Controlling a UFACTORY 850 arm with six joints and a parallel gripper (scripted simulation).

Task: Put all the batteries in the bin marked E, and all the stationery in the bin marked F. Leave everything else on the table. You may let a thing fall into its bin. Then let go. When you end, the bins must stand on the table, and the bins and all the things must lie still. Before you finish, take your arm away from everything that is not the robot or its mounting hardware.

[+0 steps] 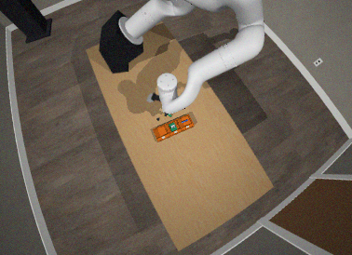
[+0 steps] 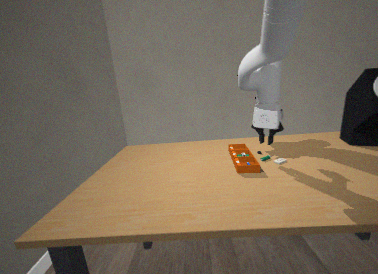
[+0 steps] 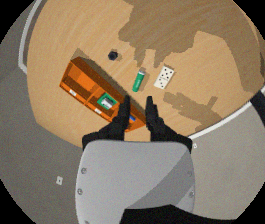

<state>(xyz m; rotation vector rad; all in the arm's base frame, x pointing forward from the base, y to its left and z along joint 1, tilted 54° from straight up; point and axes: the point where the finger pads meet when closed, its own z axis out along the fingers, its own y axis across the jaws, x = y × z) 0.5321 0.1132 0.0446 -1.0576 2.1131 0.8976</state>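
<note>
The green battery lies 90 mm below my hand. The rest, counted from my hand: small grey thing (90 mm ahead, 70 mm below, 10 mm to the left); small black thing (90 mm below, 80 mm to the right, 10 mm ahead); white piece (90 mm below, 50 mm behind, 20 mm to the left).
</note>
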